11 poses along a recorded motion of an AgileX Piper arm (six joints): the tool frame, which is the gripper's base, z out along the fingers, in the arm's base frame.
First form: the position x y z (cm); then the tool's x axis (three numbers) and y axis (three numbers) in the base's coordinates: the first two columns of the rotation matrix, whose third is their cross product.
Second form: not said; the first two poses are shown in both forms.
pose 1, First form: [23.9 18.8 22.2 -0.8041 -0.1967 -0.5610 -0.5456 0.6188 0.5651]
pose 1, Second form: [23.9 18.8 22.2 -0.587 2.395 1.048]
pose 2, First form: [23.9 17.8 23.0 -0.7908 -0.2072 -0.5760 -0.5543 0.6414 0.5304]
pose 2, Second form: [23.9 17.8 23.0 -0.597 2.393 0.994]
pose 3, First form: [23.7 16.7 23.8 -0.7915 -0.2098 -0.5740 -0.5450 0.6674 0.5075]
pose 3, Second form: [23.7 16.7 23.8 -0.586 2.408 0.949]
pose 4, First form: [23.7 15.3 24.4 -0.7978 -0.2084 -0.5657 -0.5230 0.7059 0.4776]
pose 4, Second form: [23.7 15.3 24.4 -0.561 2.435 0.885]
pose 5, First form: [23.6 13.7 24.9 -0.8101 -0.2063 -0.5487 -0.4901 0.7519 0.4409]
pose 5, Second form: [23.6 13.7 24.9 -0.527 2.475 0.807]
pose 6, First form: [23.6 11.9 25.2 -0.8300 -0.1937 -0.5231 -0.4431 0.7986 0.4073]
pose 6, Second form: [23.6 11.9 25.2 -0.476 2.522 0.730]
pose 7, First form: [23.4 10.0 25.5 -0.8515 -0.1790 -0.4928 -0.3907 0.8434 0.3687]
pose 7, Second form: [23.4 10.0 25.5 -0.421 2.573 0.647]
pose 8, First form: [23.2 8.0 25.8 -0.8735 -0.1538 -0.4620 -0.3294 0.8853 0.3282]
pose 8, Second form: [23.2 8.0 25.8 -0.354 2.622 0.561]
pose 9, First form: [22.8 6.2 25.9 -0.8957 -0.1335 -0.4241 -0.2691 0.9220 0.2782]
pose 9, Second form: [22.8 6.2 25.9 -0.293 2.677 0.467]
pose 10, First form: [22.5 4.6 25.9 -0.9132 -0.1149 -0.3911 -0.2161 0.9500 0.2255]
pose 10, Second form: [22.5 4.6 25.9 -0.240 2.723 0.374]
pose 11, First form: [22.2 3.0 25.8 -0.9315 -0.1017 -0.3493 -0.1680 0.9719 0.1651]
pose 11, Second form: [22.2 3.0 25.8 -0.196 2.776 0.274]
